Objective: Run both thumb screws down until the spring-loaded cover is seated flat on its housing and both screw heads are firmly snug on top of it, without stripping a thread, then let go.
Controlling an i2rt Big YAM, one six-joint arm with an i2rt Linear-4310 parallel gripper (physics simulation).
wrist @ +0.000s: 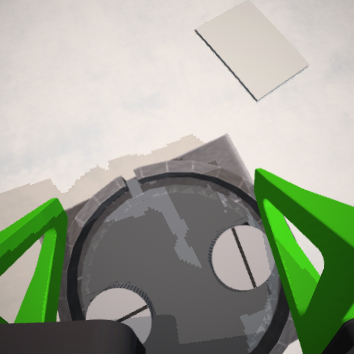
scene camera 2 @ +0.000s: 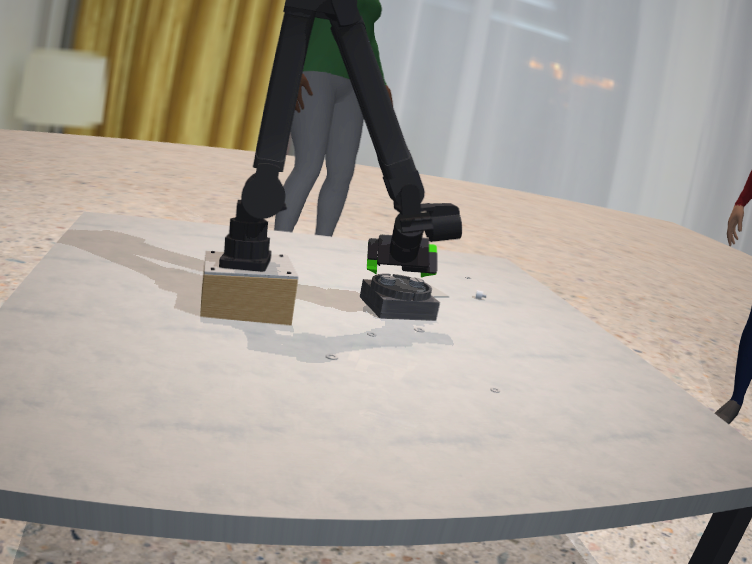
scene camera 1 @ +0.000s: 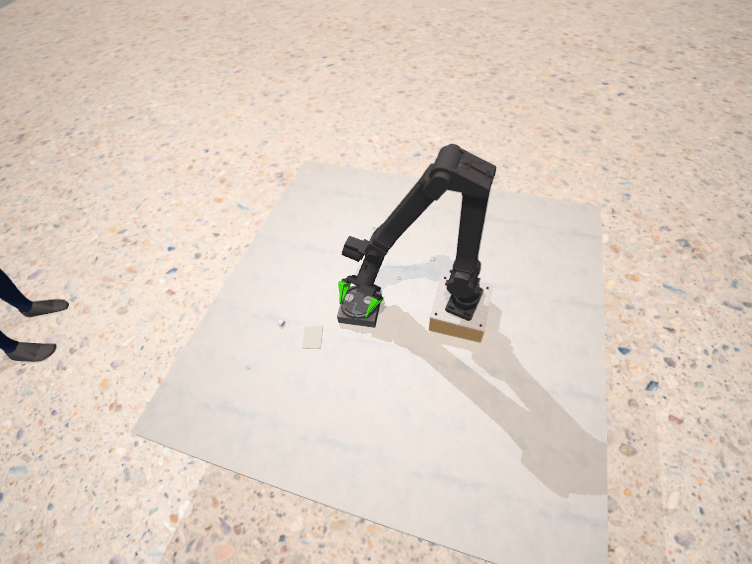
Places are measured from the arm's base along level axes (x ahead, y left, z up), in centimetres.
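Pixels of known places: gripper, fingertip midpoint: (wrist: pixel 155 193) (scene camera 2: pixel 398 273) (scene camera 1: pixel 353 310); arm's base, origin of the base link: (scene camera 2: pixel 245 262) (scene camera 1: pixel 464 301).
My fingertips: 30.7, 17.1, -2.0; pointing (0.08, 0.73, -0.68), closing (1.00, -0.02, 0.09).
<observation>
For each thing: its top centre in the pictures, then the offset to it from my fingertips, as dx, dy, dz.
- dark square housing, middle of its top: (wrist: pixel 180 285) (scene camera 2: pixel 402 283) (scene camera 1: pixel 359 300) +0.5, -4.6, -0.8
- round grey cover, middle of its top: (wrist: pixel 180 283) (scene camera 2: pixel 402 283) (scene camera 1: pixel 359 300) +0.5, -4.6, -0.9
- thin beige plate, middle of its top: (wrist: pixel 252 45) (scene camera 2: pixel 429 290) (scene camera 1: pixel 312 337) +9.4, +11.6, -6.1
- small shiny metal piece, middle of its top: (scene camera 2: pixel 482 291) (scene camera 1: pixel 279 320) +22.1, +11.9, -4.4
- ring, middle of its top: (scene camera 2: pixel 332 356) -12.9, -35.3, -6.2
The dark square housing (scene camera 1: pixel 357 321) (scene camera 2: pixel 408 310) (wrist: pixel 220 152) sits on the table, with the round grey cover (wrist: pixel 150 255) inside its ring wall. Two slotted, pale screw heads show on the cover: one screw (wrist: pixel 242 257) is close beside the right finger in the wrist view, and the other screw (wrist: pixel 111 304) is at lower left, partly hidden by the dark gripper body. My gripper (scene camera 1: pixel 356 308) (scene camera 2: pixel 399 272) (wrist: pixel 155 193) is open and empty above the housing, its green fingers astride the cover. Cover seating and screw snugness cannot be judged.
A thin beige plate (scene camera 1: pixel 312 337) (wrist: pixel 252 50) lies beside the housing. A small shiny metal piece (scene camera 1: pixel 280 322) (scene camera 2: pixel 480 295) lies beyond it. Several small rings lie scattered, one ring (scene camera 2: pixel 331 356) in front of the arm's wooden base block (scene camera 1: pixel 455 332) (scene camera 2: pixel 249 298).
</observation>
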